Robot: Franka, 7 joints.
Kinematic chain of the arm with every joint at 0, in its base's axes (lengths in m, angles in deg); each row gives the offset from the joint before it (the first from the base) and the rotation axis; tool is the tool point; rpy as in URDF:
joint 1: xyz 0 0 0.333 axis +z
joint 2: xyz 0 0 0 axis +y
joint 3: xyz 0 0 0.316 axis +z
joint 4: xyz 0.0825 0 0 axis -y
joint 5: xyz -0.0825 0 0.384 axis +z
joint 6: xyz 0 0 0 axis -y
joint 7: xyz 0.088 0 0 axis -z
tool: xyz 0 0 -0.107 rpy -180 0 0
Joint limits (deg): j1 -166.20..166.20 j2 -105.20..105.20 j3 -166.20..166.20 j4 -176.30..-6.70 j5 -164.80..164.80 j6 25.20..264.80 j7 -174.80..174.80
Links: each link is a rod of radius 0.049 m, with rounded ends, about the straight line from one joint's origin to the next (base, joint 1, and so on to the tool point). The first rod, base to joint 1, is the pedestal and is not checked.
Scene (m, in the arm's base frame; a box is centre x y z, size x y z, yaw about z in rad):
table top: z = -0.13
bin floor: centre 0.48 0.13 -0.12 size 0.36 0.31 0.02 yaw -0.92
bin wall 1: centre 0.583 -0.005 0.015 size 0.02 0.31 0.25 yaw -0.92
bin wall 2: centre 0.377 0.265 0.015 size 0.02 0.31 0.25 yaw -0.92
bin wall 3: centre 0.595 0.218 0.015 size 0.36 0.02 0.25 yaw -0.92
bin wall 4: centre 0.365 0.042 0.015 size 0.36 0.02 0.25 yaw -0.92
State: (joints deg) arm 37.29 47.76 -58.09 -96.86 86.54 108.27 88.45
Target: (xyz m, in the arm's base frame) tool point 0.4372 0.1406 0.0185
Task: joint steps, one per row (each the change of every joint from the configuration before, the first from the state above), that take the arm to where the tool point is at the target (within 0.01 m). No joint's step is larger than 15 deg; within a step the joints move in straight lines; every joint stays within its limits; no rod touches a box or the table.
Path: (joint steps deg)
1: 3.90 -11.60 4.28 -12.38 -3.99 -8.60 0.00
2: 3.89 -11.60 4.28 -12.38 -3.98 -8.61 0.00
3: 3.90 -11.61 4.28 -12.38 -3.99 -8.60 0.00
4: 0.81 13.50 2.65 4.18 2.39 5.86 0.00
5: 0.82 13.50 2.65 4.18 2.39 5.86 0.00
6: 0.81 13.49 2.64 4.18 2.40 5.86 0.00

